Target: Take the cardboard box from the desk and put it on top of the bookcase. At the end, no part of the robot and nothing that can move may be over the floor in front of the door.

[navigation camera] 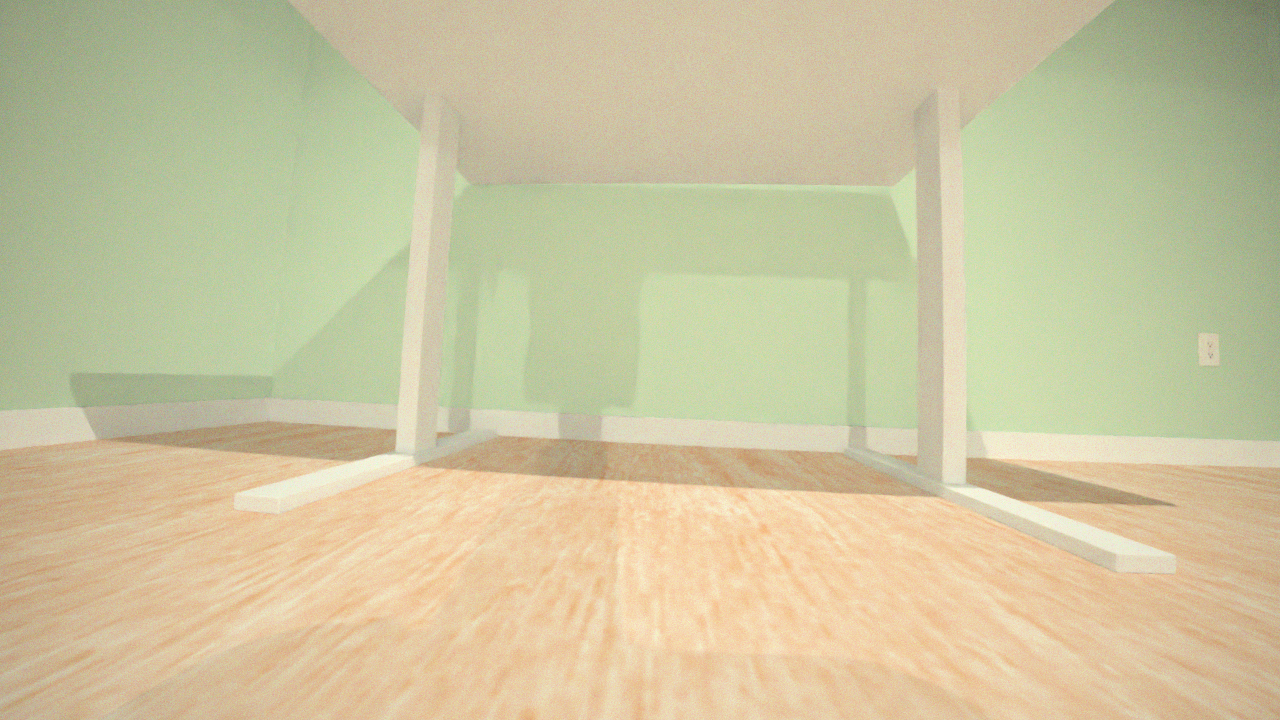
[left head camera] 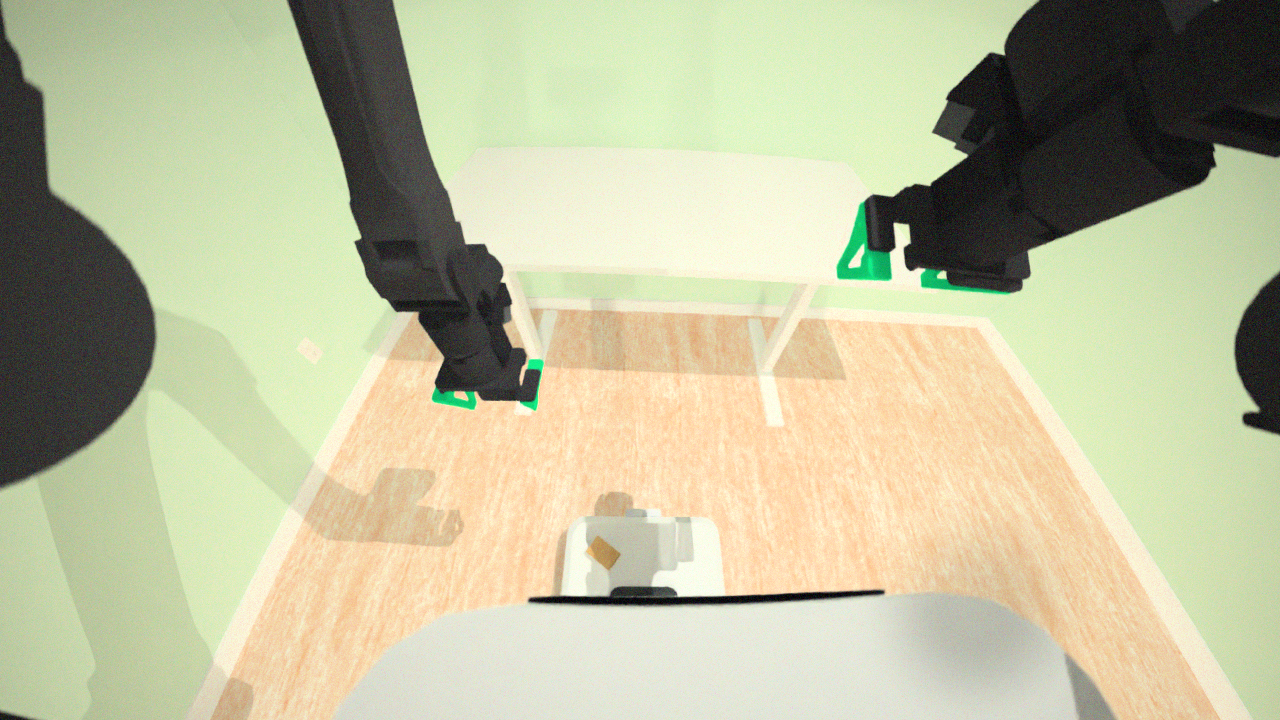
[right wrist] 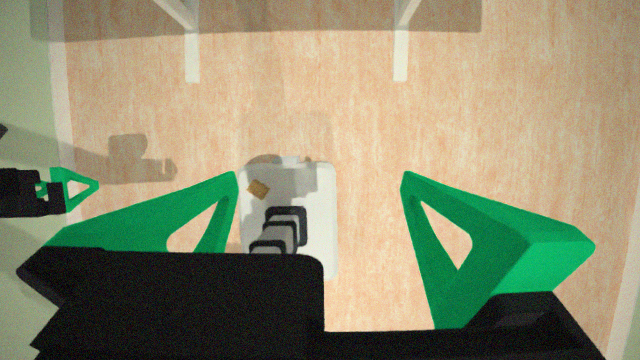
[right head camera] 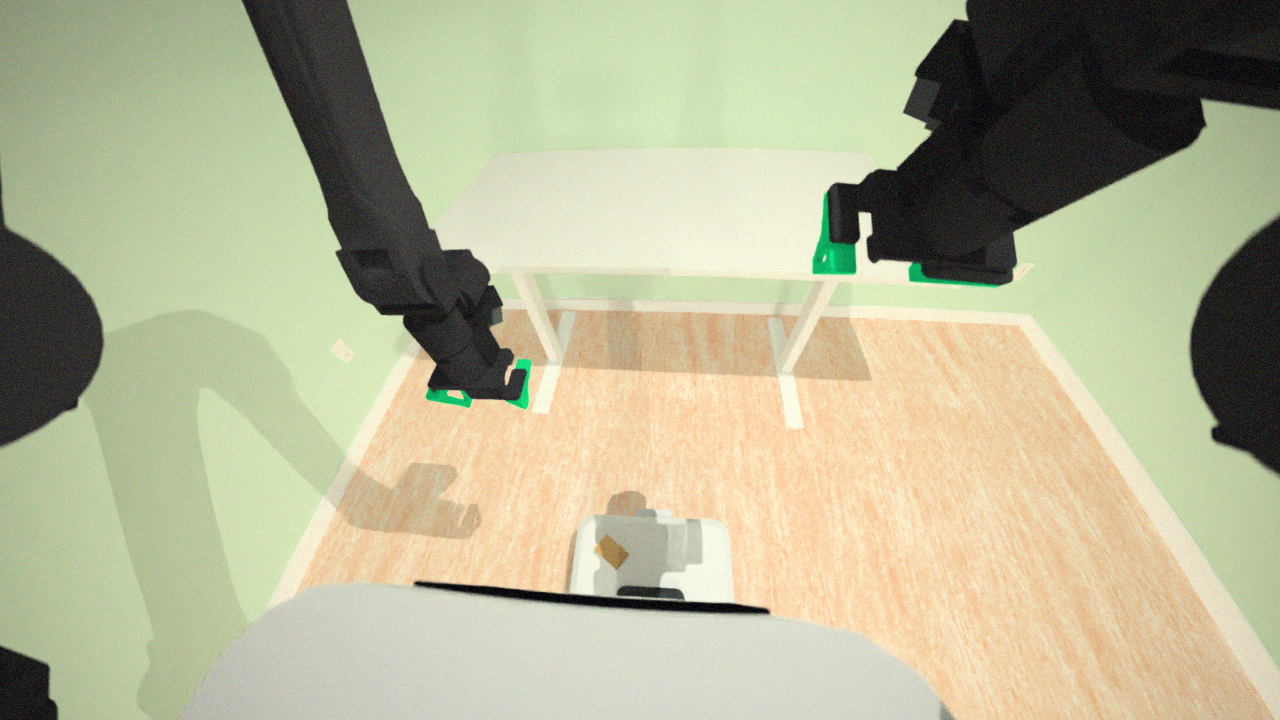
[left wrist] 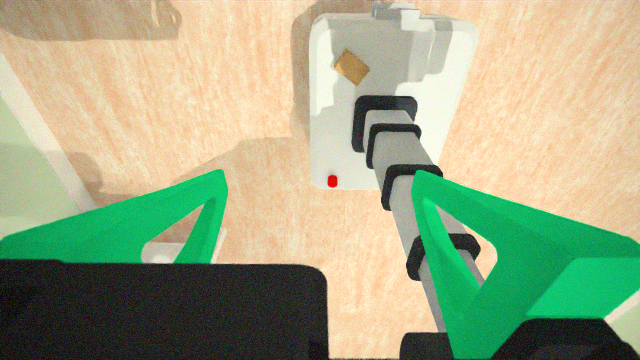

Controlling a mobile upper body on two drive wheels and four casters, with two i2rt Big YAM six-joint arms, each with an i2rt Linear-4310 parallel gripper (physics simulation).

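Places are measured from the left arm's base along level axes (x down, y left, z ahead), in centimetres.
Pixels of known places: left gripper, between the fingertips: (left head camera: 505, 406) (right wrist: 75, 186) (right head camera: 498, 404) (left wrist: 319, 180); right gripper, between the fingertips: (left head camera: 881, 276) (right wrist: 319, 180) (right head camera: 862, 271).
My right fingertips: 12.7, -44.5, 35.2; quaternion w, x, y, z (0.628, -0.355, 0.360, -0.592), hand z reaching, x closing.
Observation:
Ahead of a thing's pixels: the offset from my right fingertips to its top centre, as dx, dy, dz. "spot": to the spot under its first point.
The small brown cardboard box {+97.3, +35.0, -15.2} (left head camera: 603, 552) (right head camera: 612, 551) (left wrist: 352, 66) (right wrist: 258, 189) lies on my white wheeled base (left head camera: 707, 564) (right head camera: 716, 573) (left wrist: 430, 102) (right wrist: 325, 215), beside the black and grey column. The white desk (left head camera: 662, 214) (right head camera: 680, 210) (navigation camera: 680, 89) stands ahead. My left gripper (left head camera: 503, 404) (right head camera: 497, 404) (left wrist: 319, 180) is open and empty, in the air to the left of the base and apart from the box. My right gripper (left head camera: 908, 268) (right head camera: 877, 268) (right wrist: 319, 180) is open, raised at the right; I see nothing between its fingers. The bookcase and door do not show.
White desk legs {spot: +89.1, -43.1, +73.5} (left head camera: 787, 326) (right head camera: 810, 326) (navigation camera: 939, 295) stand on long floor feet (navigation camera: 1056, 528) (right wrist: 400, 55). Green walls with white baseboards border the wood floor. A wall outlet (navigation camera: 1209, 349) is at the right in the navigation view. A red button (left wrist: 332, 181) sits on the base.

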